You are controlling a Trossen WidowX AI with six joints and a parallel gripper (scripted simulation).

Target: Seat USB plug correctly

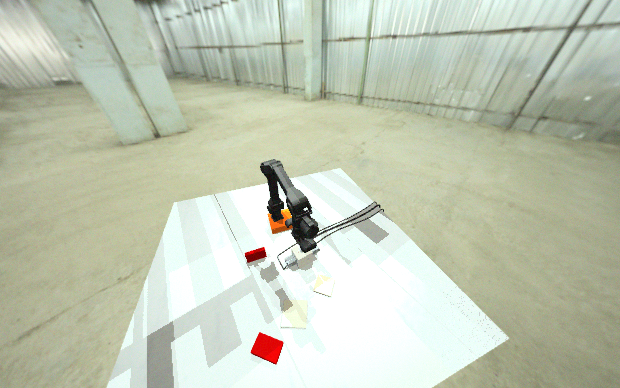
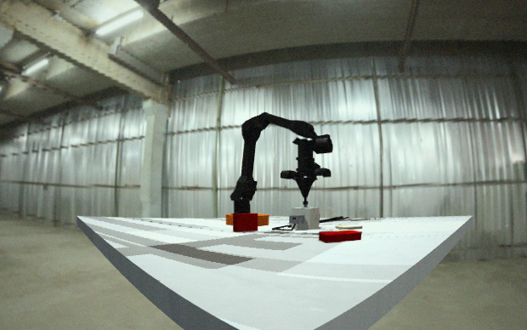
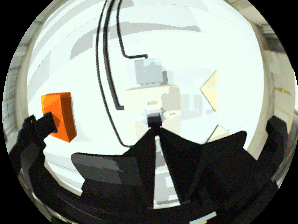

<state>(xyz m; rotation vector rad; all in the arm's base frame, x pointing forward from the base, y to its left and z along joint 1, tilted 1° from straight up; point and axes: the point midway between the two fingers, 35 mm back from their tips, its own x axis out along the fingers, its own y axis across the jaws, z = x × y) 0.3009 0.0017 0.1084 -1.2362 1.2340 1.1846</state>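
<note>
The USB plug lies 2 cm below my gripper tip.
</note>
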